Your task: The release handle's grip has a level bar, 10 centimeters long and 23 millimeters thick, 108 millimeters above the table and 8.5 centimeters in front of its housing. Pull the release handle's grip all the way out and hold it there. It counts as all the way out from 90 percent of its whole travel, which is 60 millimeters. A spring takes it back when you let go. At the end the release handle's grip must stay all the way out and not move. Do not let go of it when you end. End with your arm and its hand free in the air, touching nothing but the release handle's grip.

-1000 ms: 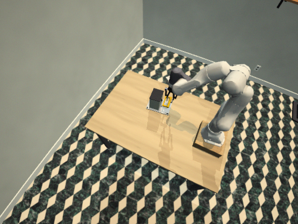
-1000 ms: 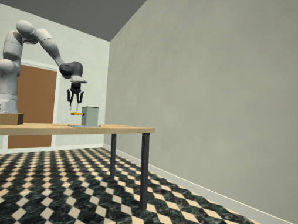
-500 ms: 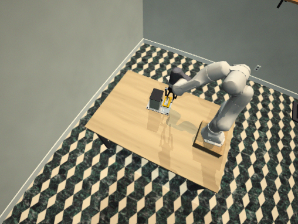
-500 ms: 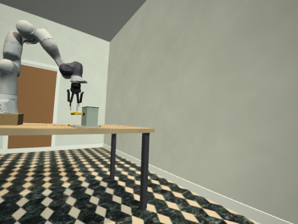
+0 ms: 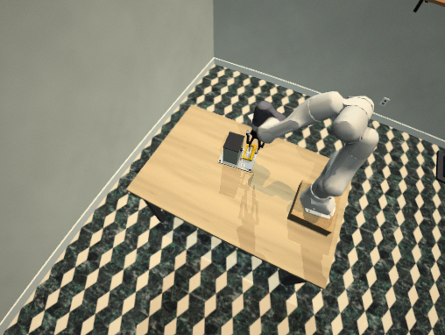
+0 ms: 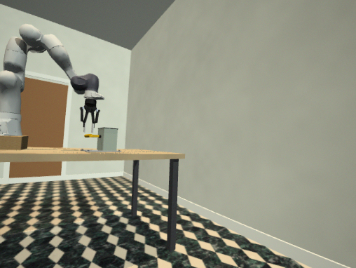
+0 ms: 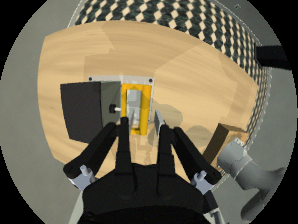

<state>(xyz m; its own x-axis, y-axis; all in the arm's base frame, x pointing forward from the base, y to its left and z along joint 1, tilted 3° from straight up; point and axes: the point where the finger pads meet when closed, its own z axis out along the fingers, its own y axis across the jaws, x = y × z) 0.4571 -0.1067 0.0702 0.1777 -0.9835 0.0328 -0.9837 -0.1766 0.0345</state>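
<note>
My hand is 16 cm above the plate, 9 cm short of it and 2 cm to the right of it.
</note>
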